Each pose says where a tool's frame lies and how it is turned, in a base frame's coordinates. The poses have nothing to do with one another.
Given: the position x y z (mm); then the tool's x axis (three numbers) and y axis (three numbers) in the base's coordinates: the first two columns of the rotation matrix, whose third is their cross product.
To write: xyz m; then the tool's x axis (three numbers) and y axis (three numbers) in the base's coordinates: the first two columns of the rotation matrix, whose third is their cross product. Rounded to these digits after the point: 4 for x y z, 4 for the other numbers.
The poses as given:
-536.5 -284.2 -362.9 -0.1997 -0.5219 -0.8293 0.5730 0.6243 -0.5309
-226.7 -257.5 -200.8 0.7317 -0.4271 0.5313 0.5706 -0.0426 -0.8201
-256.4 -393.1 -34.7 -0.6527 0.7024 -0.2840 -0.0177 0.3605 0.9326
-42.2 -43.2 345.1 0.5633 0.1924 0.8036 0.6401 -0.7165 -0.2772
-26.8 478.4 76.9 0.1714 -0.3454 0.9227 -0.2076 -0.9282 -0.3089
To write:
-0.5365 -0.2842 -0.3629 -0.1997 -0.5219 -0.8293 0.5730 0.6243 -0.5309
-0.2267 -0.2575 -0.2008 0.7317 -0.4271 0.5313 0.5706 -0.0426 -0.8201
-0.2564 -0.3931 -0.0347 -0.6527 0.7024 -0.2840 -0.0177 0.3605 0.9326
-0.0422 -0.0432 0.3451 0.5633 0.1924 0.8036 0.6401 -0.7165 -0.2772
-0.0268 0.4784 0.0769 0.1714 -0.3454 0.9227 -0.2076 -0.9282 -0.3089

